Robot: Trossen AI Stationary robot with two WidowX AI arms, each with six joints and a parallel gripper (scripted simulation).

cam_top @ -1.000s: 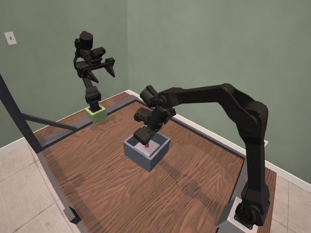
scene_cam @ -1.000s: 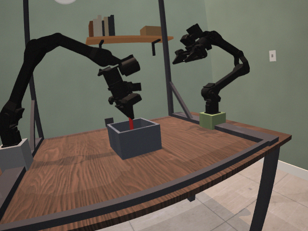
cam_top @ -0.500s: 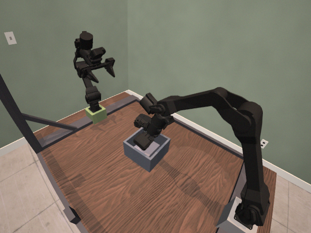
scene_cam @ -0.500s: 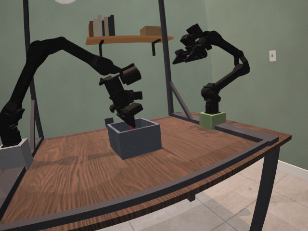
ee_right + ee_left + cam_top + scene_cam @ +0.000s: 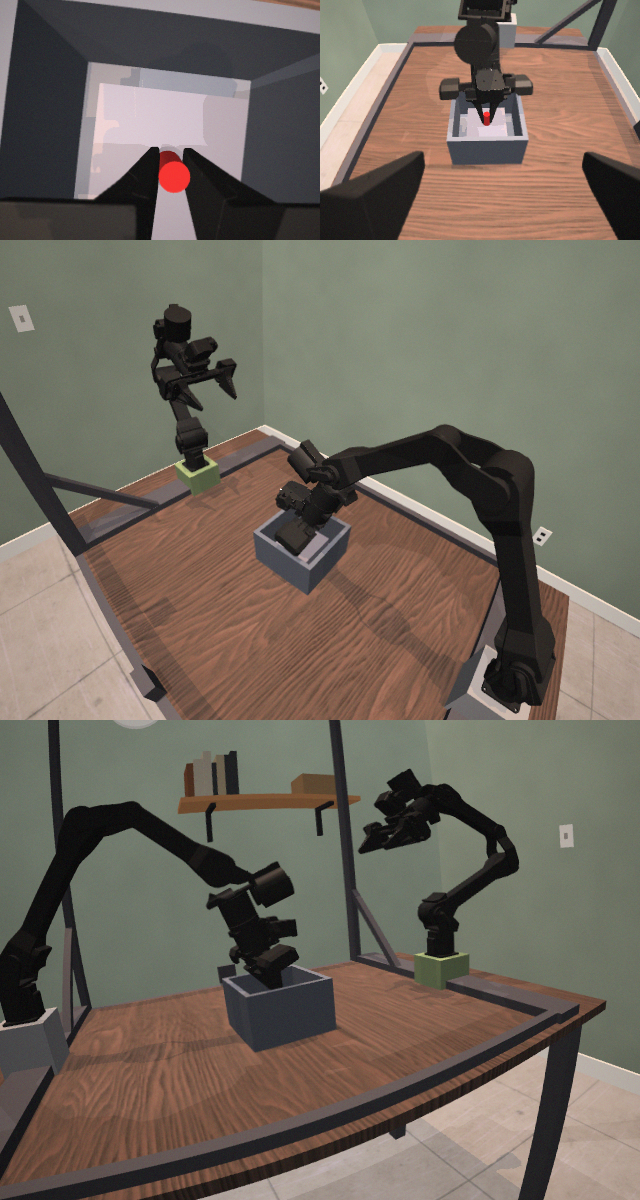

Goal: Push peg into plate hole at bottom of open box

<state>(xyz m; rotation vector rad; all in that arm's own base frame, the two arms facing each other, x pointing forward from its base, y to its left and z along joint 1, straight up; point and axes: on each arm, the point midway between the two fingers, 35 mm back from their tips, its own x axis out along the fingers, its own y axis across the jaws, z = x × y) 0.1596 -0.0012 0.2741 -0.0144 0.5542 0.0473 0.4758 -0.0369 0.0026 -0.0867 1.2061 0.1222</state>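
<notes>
The red peg lies 5 cm below my right hand and 1 cm to the left of it. From my right hand the other things lie so: light plate 6 cm below; box 7 cm below.
</notes>
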